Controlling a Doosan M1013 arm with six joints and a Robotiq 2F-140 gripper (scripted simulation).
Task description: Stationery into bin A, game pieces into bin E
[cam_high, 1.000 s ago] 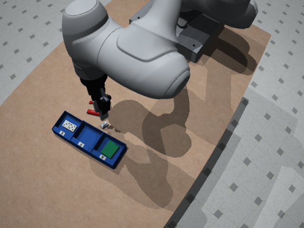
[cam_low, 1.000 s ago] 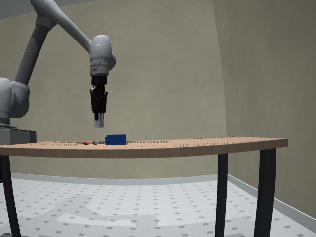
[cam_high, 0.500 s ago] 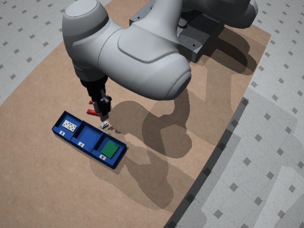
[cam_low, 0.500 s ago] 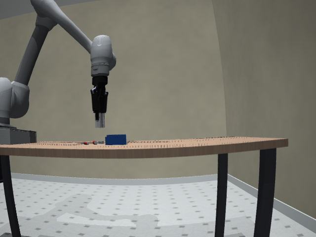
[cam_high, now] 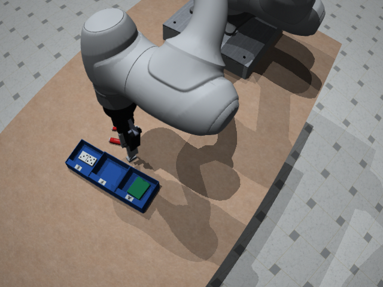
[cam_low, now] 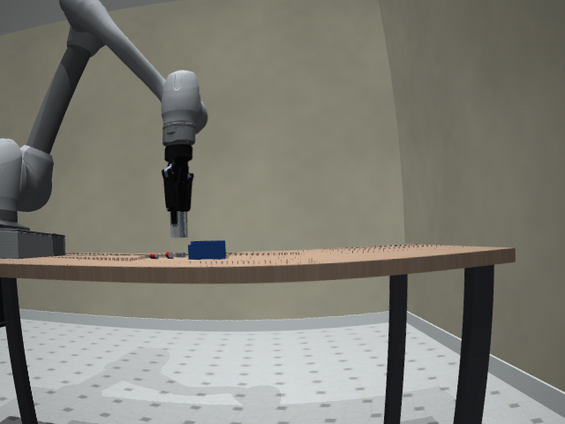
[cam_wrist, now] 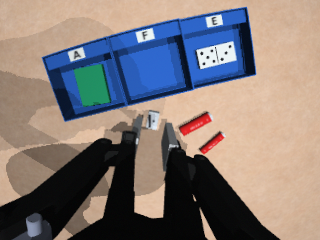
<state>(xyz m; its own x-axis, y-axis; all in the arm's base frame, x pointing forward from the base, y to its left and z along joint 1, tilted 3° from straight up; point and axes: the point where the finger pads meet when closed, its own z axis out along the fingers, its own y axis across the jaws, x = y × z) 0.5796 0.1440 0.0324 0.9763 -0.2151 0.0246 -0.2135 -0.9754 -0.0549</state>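
Right now my hand is 7 cm above the grey clip-like piece. The rest, counted from my hand: green flat block: 5 cm ahead, 8 cm to the left, 7 cm below; then blue three-compartment bin: 8 cm ahead, 6 cm below; then grey nut: 7 cm behind, 5 cm to the right, 8 cm below.
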